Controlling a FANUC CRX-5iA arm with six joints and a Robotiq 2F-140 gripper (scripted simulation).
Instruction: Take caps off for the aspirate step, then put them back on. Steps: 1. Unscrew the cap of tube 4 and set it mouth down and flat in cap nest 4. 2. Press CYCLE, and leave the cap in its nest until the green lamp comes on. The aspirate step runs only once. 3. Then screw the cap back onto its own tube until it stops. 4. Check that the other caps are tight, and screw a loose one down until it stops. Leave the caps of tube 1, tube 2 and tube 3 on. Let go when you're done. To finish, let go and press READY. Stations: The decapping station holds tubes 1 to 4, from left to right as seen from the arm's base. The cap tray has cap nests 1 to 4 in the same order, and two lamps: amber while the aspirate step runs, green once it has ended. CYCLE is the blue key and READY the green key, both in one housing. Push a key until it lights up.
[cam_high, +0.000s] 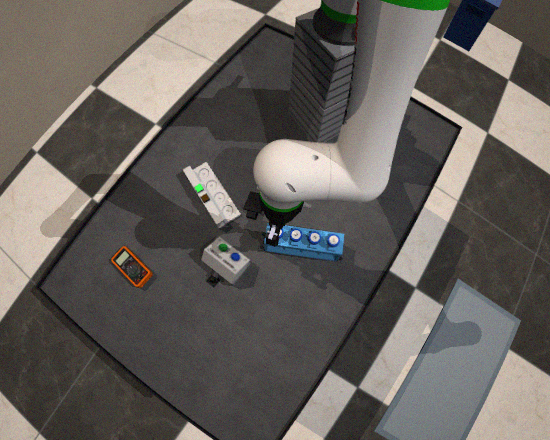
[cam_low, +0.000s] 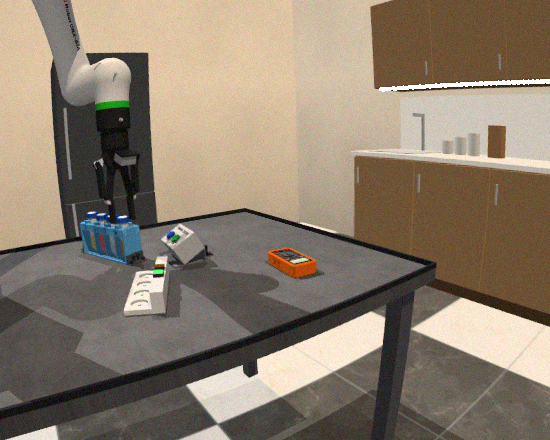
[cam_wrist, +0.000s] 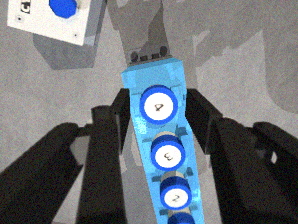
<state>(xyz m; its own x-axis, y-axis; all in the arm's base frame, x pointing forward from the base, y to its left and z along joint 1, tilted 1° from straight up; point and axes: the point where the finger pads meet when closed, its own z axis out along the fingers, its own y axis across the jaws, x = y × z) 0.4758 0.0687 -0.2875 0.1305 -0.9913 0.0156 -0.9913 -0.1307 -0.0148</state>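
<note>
Now: hand 3 cm past the cap 2, 10 cm to the right of it and 3 cm above it. Round my hand: grey key housing: 12 cm ahead, 10 cm to the right, 9 cm below; then green key: 10 cm ahead, 12 cm to the right, 7 cm below; then blue key: 11 cm ahead, 8 cm to the right, 7 cm below.
</note>
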